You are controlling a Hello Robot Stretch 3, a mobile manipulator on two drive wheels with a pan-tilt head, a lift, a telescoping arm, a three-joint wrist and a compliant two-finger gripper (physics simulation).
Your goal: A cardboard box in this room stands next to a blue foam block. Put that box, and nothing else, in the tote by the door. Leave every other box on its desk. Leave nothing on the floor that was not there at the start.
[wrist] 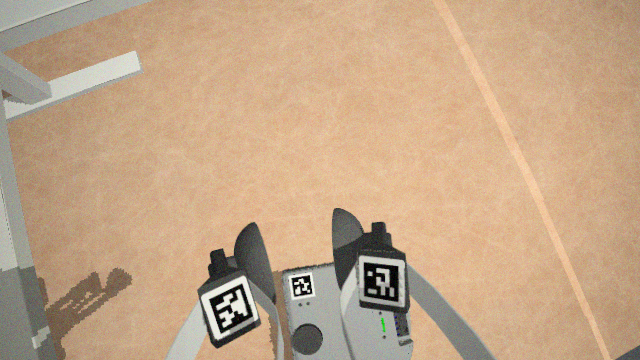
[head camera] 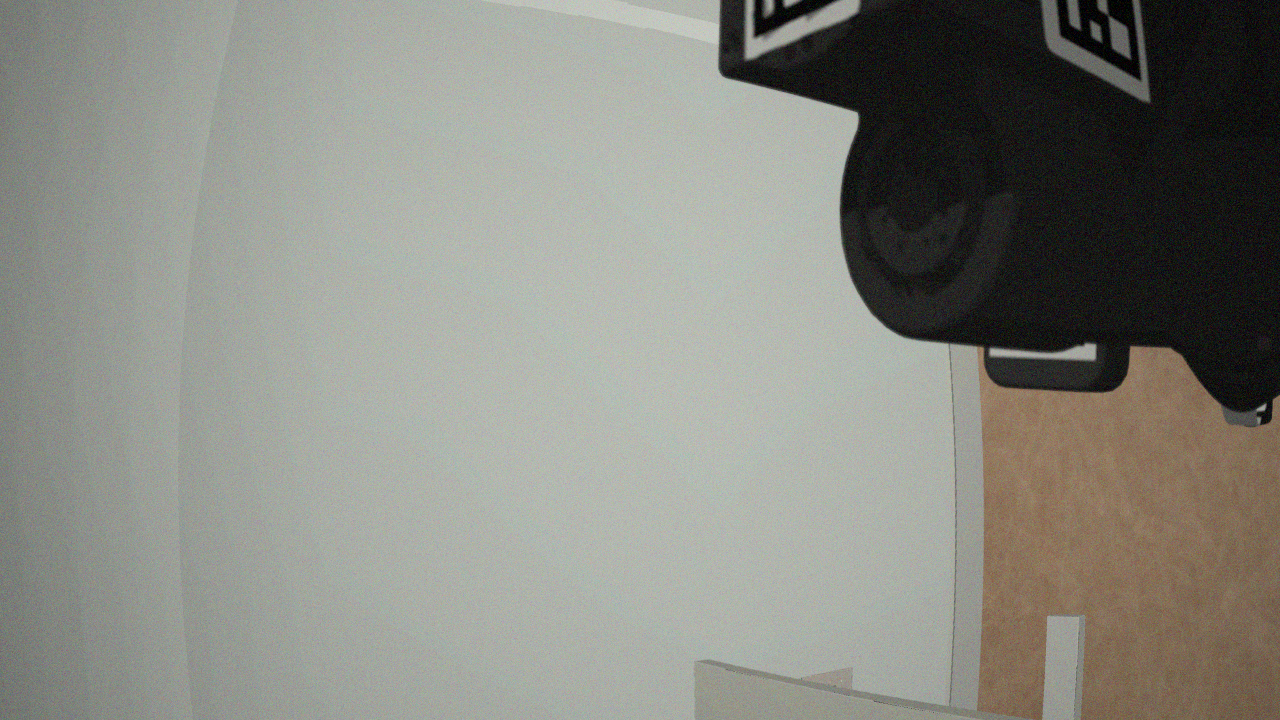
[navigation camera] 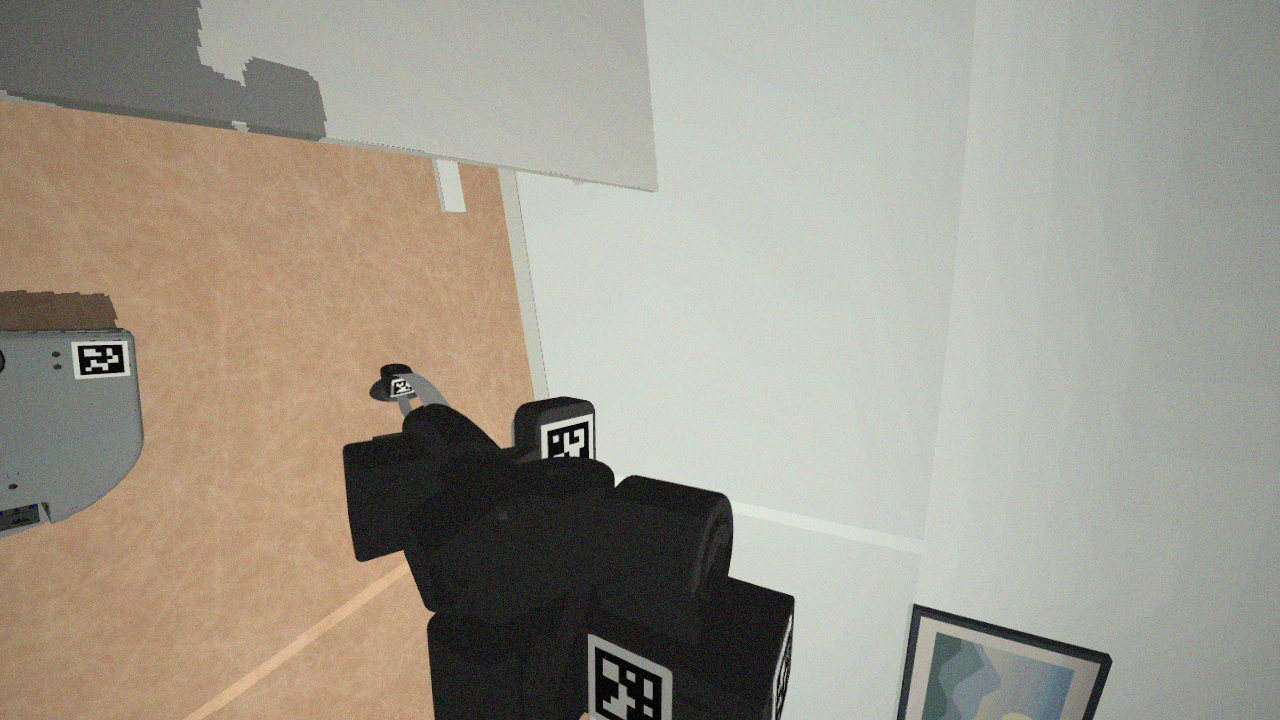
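Pixels of known places: gripper, fingertip midpoint: (wrist: 299,242) (navigation camera: 394,409); robot's base, origin of the base link: (wrist: 308,324).
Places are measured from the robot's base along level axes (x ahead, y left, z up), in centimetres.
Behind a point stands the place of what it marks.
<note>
My gripper (navigation camera: 399,392) {y -22.4, x -2.0, z 87.3 cm} (wrist: 299,242) {y -22.4, x -2.0, z 87.3 cm} is open, with its two dark fingertips apart and no object between them. It hangs above the brown floor (navigation camera: 268,268) {y -41.5, x 19.2, z 0.0 cm} (wrist: 320,125) {y -60.6, x -13.3, z 0.1 cm}. My black wrist (head camera: 1029,205) {y -12.3, x -1.9, z 120.3 cm} (navigation camera: 537,537) {y -11.7, x -1.5, z 115.3 cm} fills the upper right of the head view and the lower middle of the navigation view. A pale desk (head camera: 769,694) {y -86.8, x 42.1, z 72.1 cm} (navigation camera: 492,80) {y -47.8, x 44.5, z 72.0 cm} shows in part, at the bottom of the head view and the top left of the navigation view. No cardboard box, blue foam block or tote shows in these views.
The desk's white foot (head camera: 1063,667) {y -89.6, x 53.7, z 2.6 cm} (navigation camera: 450,186) {y -90.2, x 52.0, z 2.6 cm} (wrist: 100,77) {y -87.9, x 57.4, z 2.6 cm} rests on the floor. A pale wall (head camera: 554,358) {y -126.6, x 3.0, z 87.6 cm} (navigation camera: 760,268) {y -122.6, x 23.0, z 97.6 cm} stands beside my wrist. A framed picture (navigation camera: 1020,680) {y -143.9, x -94.2, z 171.6 cm} hangs at the lower right. My grey base (navigation camera: 71,429) {y -9.1, x -11.2, z 16.0 cm} (wrist: 325,305) {y -7.3, x -5.3, z 16.0 cm} is below the gripper in the wrist view.
</note>
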